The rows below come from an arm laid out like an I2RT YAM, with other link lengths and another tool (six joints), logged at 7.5 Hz.
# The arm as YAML. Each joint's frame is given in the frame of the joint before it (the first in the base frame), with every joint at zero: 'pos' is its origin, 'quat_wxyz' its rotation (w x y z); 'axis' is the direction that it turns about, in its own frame. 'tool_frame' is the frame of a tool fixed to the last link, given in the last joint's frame.
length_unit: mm
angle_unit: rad
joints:
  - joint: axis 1
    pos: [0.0, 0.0, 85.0]
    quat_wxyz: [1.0, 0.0, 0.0, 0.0]
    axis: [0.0, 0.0, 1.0]
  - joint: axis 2
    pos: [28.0, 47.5, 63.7]
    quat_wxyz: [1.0, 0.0, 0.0, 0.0]
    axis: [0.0, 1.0, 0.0]
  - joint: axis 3
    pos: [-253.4, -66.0, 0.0]
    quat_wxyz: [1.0, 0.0, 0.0, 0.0]
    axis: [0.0, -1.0, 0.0]
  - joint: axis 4
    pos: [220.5, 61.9, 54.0]
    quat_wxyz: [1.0, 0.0, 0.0, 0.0]
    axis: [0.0, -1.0, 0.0]
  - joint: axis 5
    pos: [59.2, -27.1, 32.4]
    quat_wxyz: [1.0, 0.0, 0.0, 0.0]
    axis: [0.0, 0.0, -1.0]
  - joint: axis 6
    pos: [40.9, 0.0, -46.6]
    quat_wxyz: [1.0, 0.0, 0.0, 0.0]
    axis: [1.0, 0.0, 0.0]
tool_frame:
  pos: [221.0, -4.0, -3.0]
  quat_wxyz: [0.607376, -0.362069, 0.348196, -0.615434]
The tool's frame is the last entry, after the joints.
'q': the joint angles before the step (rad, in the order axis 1, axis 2, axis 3, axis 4, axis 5, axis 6). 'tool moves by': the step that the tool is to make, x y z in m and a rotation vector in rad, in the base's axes. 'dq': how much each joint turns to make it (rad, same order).
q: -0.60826, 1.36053, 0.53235, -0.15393, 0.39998, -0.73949
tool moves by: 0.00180, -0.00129, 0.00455, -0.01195, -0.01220, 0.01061
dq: -0.00497, -0.02175, -0.00763, 0.00878, -0.00649, -0.01565
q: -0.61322, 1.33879, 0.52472, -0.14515, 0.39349, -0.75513
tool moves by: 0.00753, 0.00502, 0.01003, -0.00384, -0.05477, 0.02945
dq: -0.00762, -0.07285, -0.02252, 0.00154, -0.04501, -0.01372
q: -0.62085, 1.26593, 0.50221, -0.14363, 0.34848, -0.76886
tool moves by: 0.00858, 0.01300, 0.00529, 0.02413, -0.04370, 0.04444
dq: -0.00001, -0.06562, -0.01181, -0.03015, -0.06295, -0.00688
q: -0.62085, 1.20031, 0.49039, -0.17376, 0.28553, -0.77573
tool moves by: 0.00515, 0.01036, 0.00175, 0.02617, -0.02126, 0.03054
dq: 0.00000, -0.03433, 0.00038, -0.03205, -0.04539, -0.00228
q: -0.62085, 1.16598, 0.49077, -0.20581, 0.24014, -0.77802
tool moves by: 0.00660, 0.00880, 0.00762, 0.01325, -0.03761, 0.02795
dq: 0.00036, -0.05113, -0.00002, -0.02821, -0.04275, -0.00002
